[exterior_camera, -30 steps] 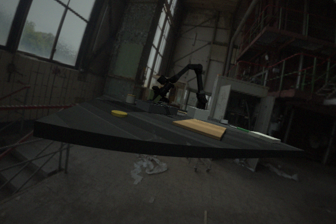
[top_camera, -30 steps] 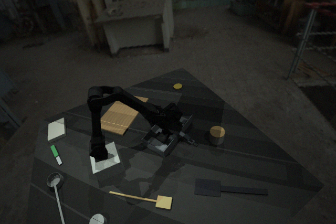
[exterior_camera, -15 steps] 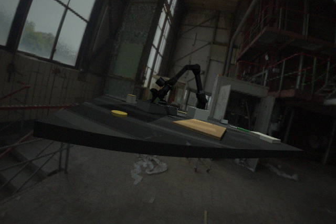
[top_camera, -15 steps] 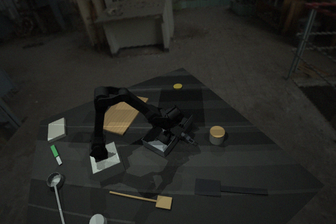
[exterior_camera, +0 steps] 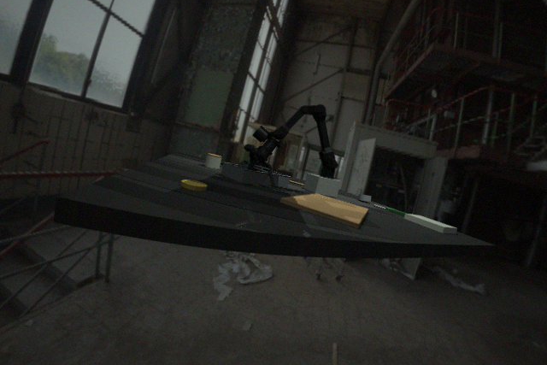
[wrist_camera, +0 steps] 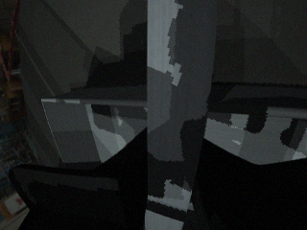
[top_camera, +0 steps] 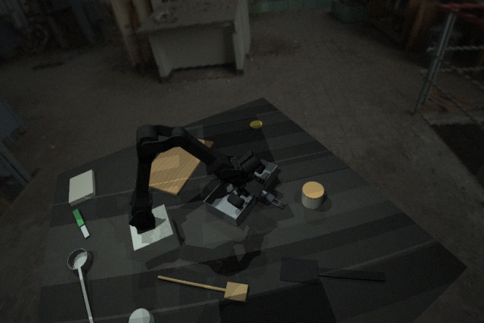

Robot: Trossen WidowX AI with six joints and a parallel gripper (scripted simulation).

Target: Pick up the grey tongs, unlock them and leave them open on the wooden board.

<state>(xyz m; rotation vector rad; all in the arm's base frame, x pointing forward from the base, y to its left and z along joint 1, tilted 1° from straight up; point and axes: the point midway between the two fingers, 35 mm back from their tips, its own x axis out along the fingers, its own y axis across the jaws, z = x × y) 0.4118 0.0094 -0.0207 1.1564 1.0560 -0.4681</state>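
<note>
Now: gripper tip 40 mm past the roasting tin and 30 mm to the right of it. Also, from my gripper tip: wooden board: 270 mm behind, 350 mm to the left, 20 mm below; then jar: 180 mm ahead, 140 mm to the right; then dark spatula: 60 mm ahead, 390 mm to the right, 30 mm below.
</note>
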